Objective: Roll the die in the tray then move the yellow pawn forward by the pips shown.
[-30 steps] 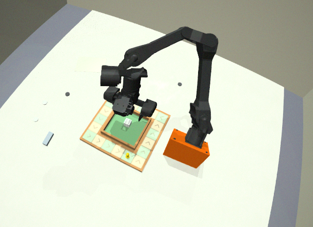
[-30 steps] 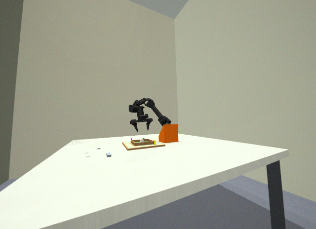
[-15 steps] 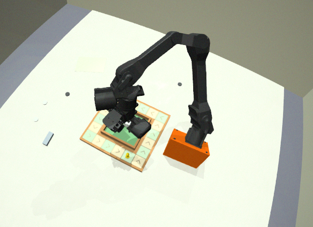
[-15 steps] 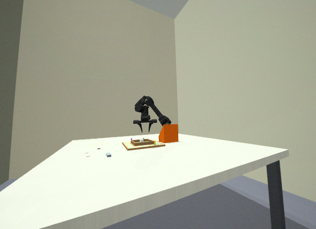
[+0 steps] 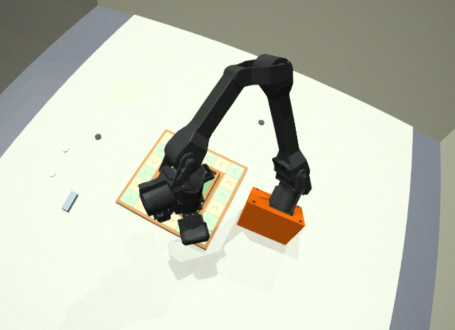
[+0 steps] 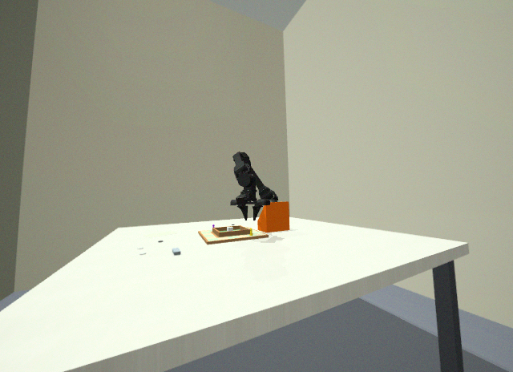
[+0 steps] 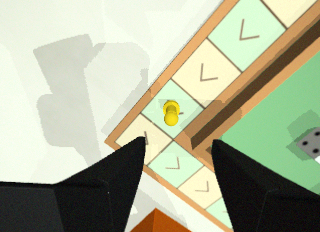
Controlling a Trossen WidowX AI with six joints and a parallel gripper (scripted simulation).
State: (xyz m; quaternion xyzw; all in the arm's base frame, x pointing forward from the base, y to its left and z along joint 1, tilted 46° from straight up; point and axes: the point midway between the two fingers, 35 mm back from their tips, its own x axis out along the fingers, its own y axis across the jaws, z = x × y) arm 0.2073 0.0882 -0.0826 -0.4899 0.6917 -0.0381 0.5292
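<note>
The yellow pawn is 50 mm below my gripper tip. Round my gripper tip: green tray: 60 mm ahead, 110 mm to the right, 70 mm below; purple pawn: 130 mm ahead, 220 mm to the right, 50 mm below; white die: 60 mm ahead, 120 mm to the right, 50 mm below.
</note>
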